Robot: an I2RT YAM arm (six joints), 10 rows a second.
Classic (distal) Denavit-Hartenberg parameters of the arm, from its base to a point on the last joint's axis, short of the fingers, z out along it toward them. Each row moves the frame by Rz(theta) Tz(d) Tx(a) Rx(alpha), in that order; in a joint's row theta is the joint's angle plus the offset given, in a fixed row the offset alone. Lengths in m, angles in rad.
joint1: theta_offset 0, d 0.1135, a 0.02, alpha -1.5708
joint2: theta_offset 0, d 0, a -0.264, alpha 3.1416
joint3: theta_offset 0.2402, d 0, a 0.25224, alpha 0
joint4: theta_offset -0.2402, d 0, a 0.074, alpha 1.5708
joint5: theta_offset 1.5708, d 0, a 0, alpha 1.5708
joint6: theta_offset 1.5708, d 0.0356, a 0, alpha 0
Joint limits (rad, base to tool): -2.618..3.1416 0..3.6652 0..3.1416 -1.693..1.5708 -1.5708..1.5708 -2.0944..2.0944
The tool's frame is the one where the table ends.
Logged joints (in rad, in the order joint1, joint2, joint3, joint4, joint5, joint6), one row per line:
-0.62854, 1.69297, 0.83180, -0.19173, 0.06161, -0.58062
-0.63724, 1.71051, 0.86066, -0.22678, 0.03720, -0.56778
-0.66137, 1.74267, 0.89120, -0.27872, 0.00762, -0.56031
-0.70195, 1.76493, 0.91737, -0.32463, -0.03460, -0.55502
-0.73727, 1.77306, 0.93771, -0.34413, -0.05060, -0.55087
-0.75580, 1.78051, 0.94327, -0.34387, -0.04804, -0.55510
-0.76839, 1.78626, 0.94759, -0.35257, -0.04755, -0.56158
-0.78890, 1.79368, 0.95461, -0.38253, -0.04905, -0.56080
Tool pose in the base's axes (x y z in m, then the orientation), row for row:
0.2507, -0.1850, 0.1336, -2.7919, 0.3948, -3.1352
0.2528, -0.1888, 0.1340, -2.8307, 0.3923, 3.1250
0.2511, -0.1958, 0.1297, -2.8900, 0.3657, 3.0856
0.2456, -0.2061, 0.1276, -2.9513, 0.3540, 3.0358
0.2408, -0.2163, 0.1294, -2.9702, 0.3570, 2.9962
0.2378, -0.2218, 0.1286, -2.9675, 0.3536, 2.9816
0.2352, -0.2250, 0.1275, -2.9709, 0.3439, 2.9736
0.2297, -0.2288, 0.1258, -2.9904, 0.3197, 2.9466
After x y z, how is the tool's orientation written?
As angles about the fixed x, y, z axes (roll, pitch, yaw), in radians.
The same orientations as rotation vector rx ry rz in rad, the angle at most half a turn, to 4 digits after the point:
0.0870, 2.7088, -0.4767
0.1073, 2.7207, -0.4310
0.1419, 2.7585, -0.3634
0.1947, 2.7777, -0.2917
0.2454, 2.7749, -0.2752
0.2663, 2.7774, -0.2825
0.2764, 2.7869, -0.2795
0.3096, 2.8103, -0.2575

